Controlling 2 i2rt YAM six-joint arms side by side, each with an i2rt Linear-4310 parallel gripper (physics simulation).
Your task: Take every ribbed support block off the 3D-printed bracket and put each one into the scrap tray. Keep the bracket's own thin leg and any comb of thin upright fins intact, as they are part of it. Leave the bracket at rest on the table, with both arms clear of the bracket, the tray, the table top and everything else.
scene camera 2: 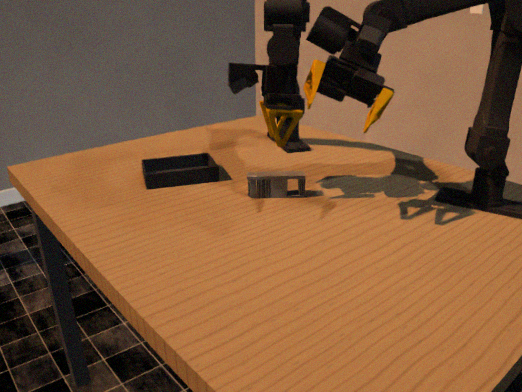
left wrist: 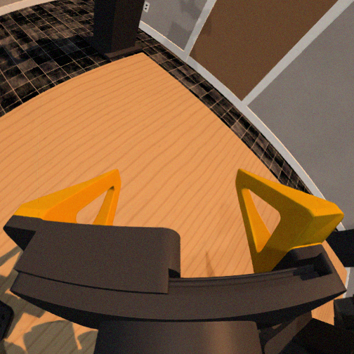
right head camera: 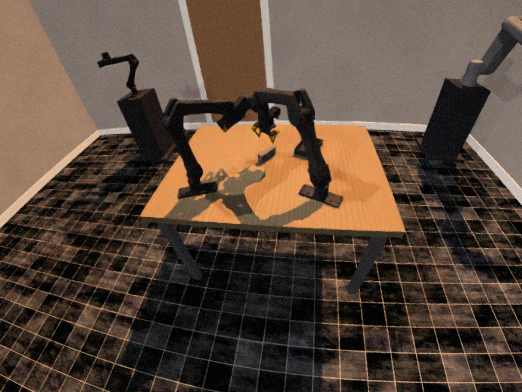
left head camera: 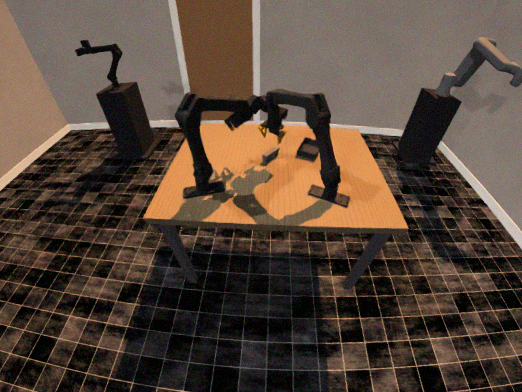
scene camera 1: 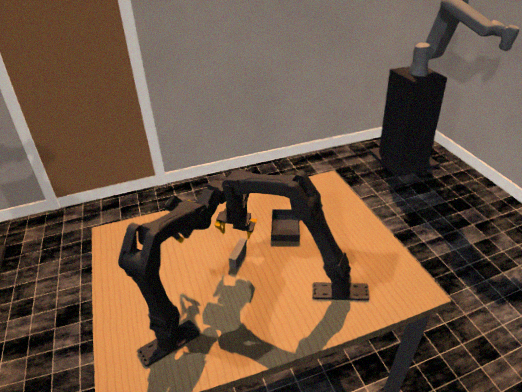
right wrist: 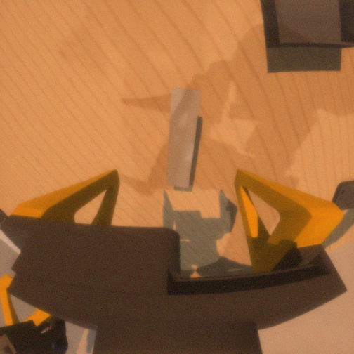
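The grey bracket stands on the table. In scene camera 2, dark ribbed material fills the left part under its top bar; a plain grey face adjoins it, then a gap and a thin upright at the right end. I cannot tell fins from support blocks there. The black scrap tray shows no block in its visible part. My right gripper is open and empty, above and apart from the bracket. My left gripper is open and empty, high above the table.
The wooden table carries both arm bases. The arms' wrists are close together above the table in the head views. Two pedestals with other arms stand on the floor behind the table.
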